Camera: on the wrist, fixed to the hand. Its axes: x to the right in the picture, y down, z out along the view.
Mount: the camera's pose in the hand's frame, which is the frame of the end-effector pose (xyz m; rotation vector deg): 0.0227 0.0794 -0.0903 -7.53 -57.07 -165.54
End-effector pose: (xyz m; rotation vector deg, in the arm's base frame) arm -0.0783 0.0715 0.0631 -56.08 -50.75 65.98
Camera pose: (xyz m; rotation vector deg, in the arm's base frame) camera -0.0148 0.0892 -0.0400 71.78 -96.25 -68.07
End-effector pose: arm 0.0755 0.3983 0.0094 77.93 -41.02 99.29
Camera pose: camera -0.0407 0.4367 0.0112 65.93 44.74 -71.53
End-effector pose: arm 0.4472 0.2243 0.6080 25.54 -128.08 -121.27
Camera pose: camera 0.4304 0.1339 0.6887 -55.38 -15.55 14.41
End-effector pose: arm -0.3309 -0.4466 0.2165 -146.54 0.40 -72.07
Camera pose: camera -0.3772 -0.5487 0.2655 26.61 123.09 -19.03
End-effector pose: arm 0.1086 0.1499 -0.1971 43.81 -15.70 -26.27
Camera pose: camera 0.1879 0.2430 -0.2011 -4.75 -9.82 156.68
